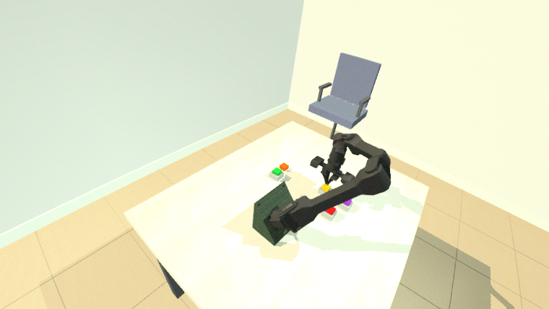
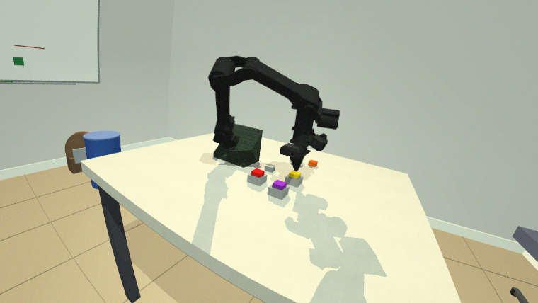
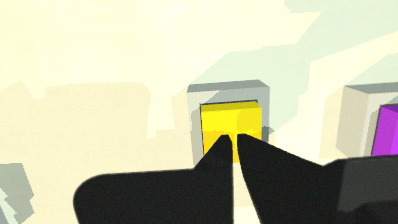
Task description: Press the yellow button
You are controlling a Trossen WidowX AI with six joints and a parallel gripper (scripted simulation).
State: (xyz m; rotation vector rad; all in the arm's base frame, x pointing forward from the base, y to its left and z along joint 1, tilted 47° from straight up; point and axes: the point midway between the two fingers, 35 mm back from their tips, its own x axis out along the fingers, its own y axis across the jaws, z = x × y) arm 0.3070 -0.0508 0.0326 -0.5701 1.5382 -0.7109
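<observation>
Now: gripper tip 10 mm above the yellow button. The rest, counted from my gripper tip: red button (110 mm behind, 70 mm to the right, 10 mm below); purple button (20 mm behind, 110 mm to the right, 10 mm below); grey block (110 mm behind, 50 mm to the left, 40 mm below).
</observation>
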